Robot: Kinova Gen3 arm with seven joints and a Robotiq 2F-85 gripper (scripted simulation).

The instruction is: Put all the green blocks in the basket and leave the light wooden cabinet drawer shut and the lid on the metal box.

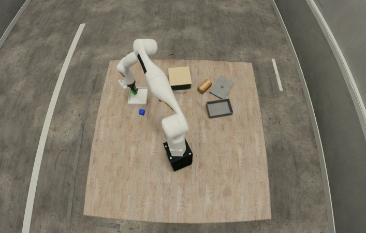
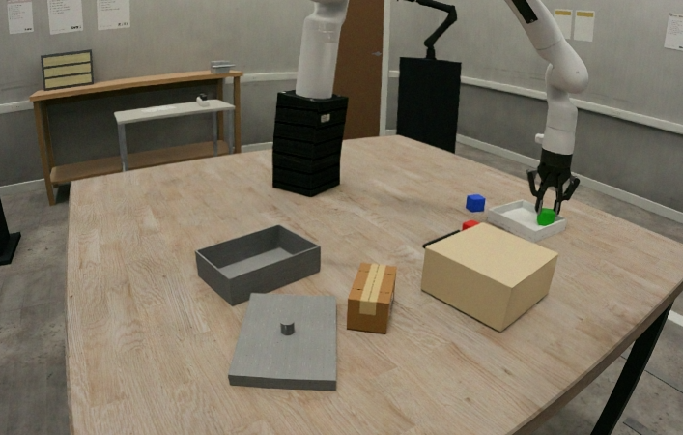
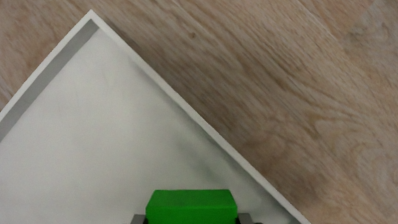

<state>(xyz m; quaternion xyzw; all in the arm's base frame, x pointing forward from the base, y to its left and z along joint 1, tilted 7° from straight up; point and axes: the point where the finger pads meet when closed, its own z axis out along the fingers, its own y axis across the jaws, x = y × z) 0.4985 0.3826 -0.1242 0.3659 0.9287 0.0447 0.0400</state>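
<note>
The white basket lies 3 cm behind my hand, 3 cm to the right of it and 4 cm below it. Also, from my hand: light wooden cabinet: 12 cm ahead, 35 cm to the right, 1 cm below; then red block: 4 cm behind, 22 cm to the right, 3 cm below; then drawer: 11 cm ahead, 35 cm to the right, 1 cm below.
</note>
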